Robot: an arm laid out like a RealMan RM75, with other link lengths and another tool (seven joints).
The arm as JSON. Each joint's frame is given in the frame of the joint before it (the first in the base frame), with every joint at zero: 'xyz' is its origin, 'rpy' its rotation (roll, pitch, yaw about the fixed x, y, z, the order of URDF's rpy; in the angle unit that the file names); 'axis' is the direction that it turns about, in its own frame. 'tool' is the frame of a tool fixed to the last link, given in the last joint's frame.
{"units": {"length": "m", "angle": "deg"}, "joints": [
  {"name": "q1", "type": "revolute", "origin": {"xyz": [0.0, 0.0, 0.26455], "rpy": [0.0, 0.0, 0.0]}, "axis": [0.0, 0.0, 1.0]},
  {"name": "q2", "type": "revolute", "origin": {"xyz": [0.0, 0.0, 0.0], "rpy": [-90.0, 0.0, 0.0]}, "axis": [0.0, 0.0, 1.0]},
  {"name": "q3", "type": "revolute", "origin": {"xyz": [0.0, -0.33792, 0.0], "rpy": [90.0, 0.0, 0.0]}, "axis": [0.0, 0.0, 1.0]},
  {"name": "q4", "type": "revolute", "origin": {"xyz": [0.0, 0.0, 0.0], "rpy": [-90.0, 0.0, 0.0]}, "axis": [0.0, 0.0, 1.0]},
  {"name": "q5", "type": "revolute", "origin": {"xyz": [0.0, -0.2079, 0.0], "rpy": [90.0, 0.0, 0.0]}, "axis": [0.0, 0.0, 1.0]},
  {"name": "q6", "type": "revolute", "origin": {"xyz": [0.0, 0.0, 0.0], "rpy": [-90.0, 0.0, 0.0]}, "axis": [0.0, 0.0, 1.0]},
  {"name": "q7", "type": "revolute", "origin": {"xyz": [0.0, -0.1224, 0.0], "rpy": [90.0, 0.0, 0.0]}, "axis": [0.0, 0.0, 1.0]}
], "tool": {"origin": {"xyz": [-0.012, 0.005, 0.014], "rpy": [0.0, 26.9, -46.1]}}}
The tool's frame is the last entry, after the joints.
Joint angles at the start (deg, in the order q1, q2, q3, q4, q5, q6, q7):
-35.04, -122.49, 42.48, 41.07, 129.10, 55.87, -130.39
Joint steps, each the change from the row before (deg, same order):
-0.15, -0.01, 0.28, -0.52, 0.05, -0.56, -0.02
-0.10, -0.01, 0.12, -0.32, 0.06, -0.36, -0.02
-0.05, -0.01, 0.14, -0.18, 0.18, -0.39, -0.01
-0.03, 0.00, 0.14, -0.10, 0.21, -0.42, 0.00
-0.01, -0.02, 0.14, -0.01, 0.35, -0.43, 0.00
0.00, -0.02, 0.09, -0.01, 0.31, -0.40, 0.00
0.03, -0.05, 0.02, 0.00, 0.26, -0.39, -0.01
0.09, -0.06, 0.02, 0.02, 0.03, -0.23, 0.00
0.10, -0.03, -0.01, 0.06, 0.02, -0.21, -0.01
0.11, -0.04, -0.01, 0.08, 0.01, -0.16, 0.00
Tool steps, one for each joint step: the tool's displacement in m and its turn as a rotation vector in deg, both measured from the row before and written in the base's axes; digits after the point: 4 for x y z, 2 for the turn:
-0.0002, 0.0003, -0.0021, -0.12, 0.21, 0.17
-0.0002, 0.0002, -0.0012, -0.04, 0.13, 0.13
-0.0005, 0.0002, -0.0007, 0.01, 0.32, 0.09
-0.0007, 0.0004, -0.0003, 0.09, 0.41, 0.06
-0.0008, 0.0003, -0.0002, 0.08, 0.56, 0.03
-0.0009, 0.0002, -0.0001, 0.11, 0.48, 0.05
-0.0009, 0.0001, -0.0001, 0.17, 0.37, 0.12
-0.0007, -0.0003, -0.0002, 0.15, 0.10, 0.12
-0.0008, -0.0002, 0.0002, 0.20, 0.10, 0.13
-0.0007, -0.0003, 0.0002, 0.17, 0.08, 0.11

